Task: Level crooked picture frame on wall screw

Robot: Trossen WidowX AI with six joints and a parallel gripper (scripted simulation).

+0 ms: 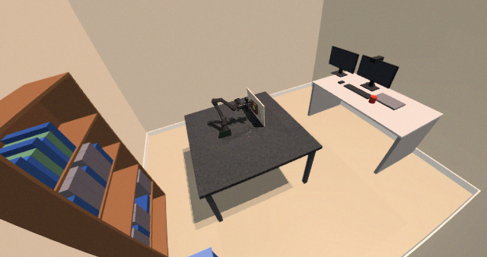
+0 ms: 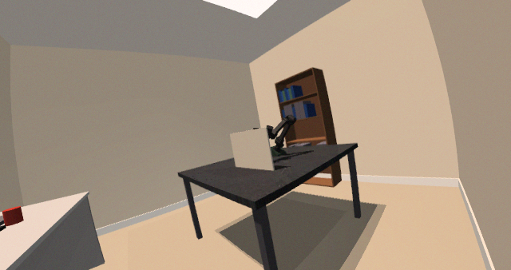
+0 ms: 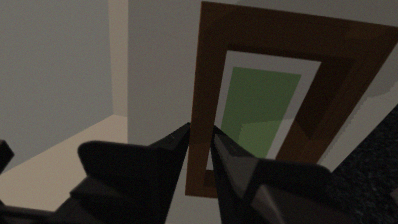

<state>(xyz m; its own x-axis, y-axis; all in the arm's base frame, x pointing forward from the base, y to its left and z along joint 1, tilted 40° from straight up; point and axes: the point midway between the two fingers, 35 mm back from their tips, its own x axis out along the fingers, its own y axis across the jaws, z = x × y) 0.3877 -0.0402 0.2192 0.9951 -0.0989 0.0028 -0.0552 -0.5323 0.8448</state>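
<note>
My gripper tip is 50 mm above the picture frame and 10 mm to the left of it.
</note>
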